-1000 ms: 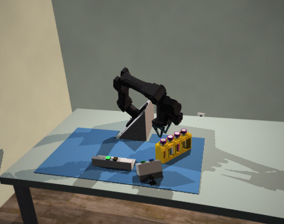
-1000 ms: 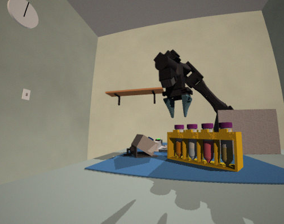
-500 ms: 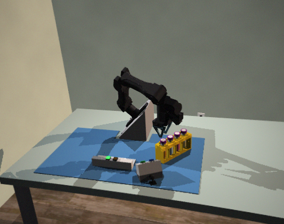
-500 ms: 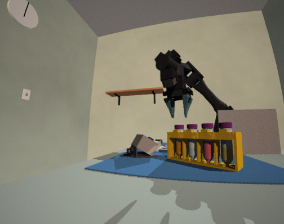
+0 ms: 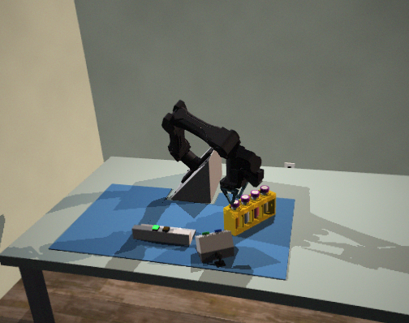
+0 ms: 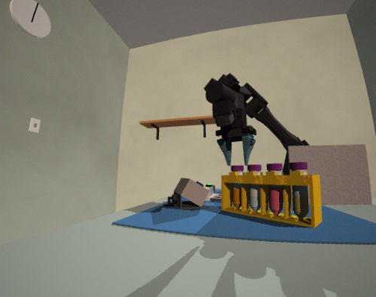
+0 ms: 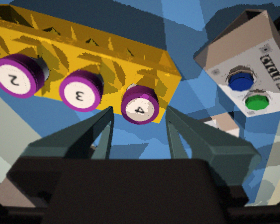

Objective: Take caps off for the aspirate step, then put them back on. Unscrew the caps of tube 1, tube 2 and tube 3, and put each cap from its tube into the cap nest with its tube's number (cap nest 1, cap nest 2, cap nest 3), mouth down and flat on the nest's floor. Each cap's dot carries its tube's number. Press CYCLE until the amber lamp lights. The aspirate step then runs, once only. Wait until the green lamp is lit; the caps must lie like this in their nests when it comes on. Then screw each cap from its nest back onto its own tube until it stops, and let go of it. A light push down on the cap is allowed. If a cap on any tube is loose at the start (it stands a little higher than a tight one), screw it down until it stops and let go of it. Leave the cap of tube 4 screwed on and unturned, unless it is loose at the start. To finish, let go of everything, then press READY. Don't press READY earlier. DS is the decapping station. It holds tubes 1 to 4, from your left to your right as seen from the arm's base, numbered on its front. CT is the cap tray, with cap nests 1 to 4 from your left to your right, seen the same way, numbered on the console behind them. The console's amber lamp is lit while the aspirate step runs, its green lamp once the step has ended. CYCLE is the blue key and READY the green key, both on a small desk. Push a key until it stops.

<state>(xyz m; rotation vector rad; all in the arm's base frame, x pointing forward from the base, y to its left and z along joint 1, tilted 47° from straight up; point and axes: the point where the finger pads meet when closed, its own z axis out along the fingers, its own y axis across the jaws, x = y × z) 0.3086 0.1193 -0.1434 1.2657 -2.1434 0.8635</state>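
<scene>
Right now my hand is 11 cm short of the blue cycle key, 5 cm to the left of it and 6 cm above it. The rest, counted from my hand: green ready key 13 cm ahead, 9 cm to the right, 6 cm below; then small key desk 13 cm ahead, 7 cm to the right, 8 cm below.
</scene>
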